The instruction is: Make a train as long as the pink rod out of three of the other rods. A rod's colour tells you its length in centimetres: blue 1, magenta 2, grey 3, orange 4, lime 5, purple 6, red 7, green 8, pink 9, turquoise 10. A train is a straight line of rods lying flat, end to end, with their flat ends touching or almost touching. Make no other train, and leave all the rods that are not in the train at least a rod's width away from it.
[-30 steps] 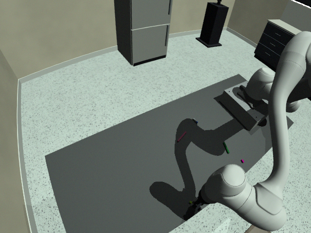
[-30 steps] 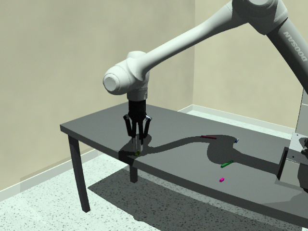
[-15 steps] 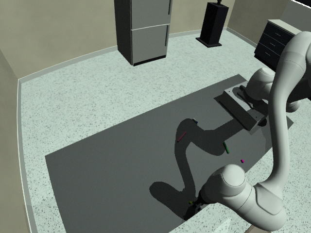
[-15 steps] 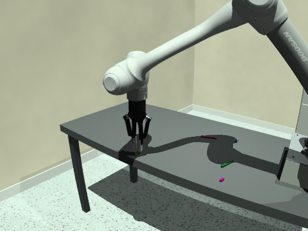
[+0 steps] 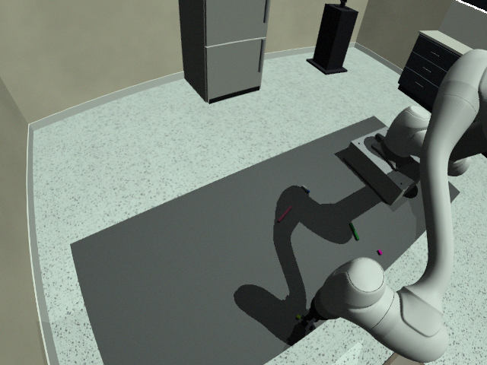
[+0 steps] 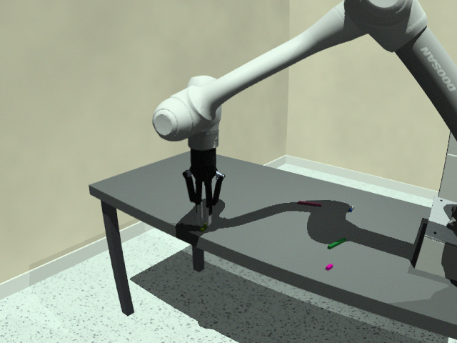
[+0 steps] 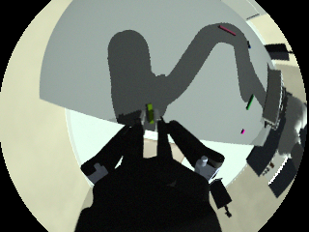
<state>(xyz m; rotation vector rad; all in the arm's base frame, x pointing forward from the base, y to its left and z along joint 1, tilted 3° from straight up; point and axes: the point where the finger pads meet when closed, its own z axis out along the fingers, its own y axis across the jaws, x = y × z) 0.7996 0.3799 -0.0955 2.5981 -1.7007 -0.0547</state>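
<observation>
My gripper is now 5 cm above the lime rod. From my hand the other things lie so: magenta rod 43 cm behind, 5 cm to the right, 5 cm below; then pink rod 39 cm to the right, 17 cm behind, 5 cm below; then green rod 39 cm behind, 18 cm to the right, 5 cm below.
</observation>
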